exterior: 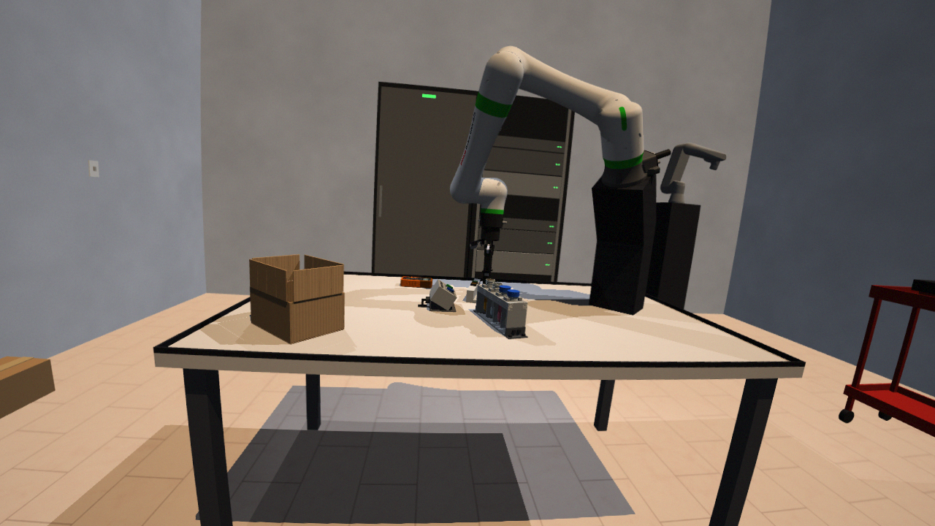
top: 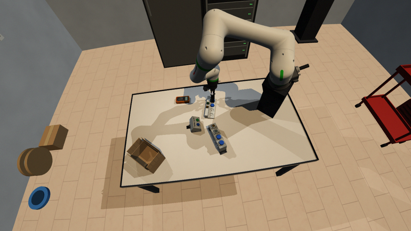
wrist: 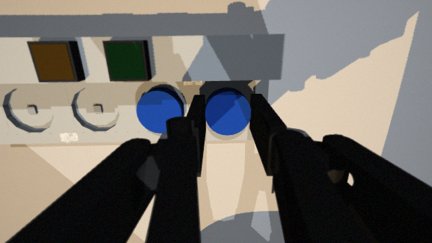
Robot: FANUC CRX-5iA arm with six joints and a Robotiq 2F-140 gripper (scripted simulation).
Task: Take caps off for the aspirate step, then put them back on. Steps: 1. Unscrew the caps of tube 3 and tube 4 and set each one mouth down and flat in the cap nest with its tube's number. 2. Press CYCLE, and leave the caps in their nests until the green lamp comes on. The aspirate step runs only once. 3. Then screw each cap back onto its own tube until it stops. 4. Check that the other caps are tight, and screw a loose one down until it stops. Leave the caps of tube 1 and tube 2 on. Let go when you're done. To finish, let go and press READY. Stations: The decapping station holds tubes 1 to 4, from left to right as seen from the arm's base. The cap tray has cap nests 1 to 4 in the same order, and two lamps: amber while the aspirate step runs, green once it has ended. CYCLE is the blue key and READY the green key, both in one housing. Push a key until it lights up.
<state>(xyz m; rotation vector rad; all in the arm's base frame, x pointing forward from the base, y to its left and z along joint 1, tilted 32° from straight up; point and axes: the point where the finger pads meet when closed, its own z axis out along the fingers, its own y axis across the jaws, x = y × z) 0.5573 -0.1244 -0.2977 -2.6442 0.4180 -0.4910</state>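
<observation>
Now: hand 27 cm to the right of the blue cycle key, 16 cm short of it and 1 cm below it. From my hand the other things lie so: key housing 24 cm to the left, 18 cm ahead; green ready key 22 cm to the left, 16 cm ahead, 1 cm above; blue cap 5 cm to the left, 4 cm below, 1 cm ahead.
</observation>
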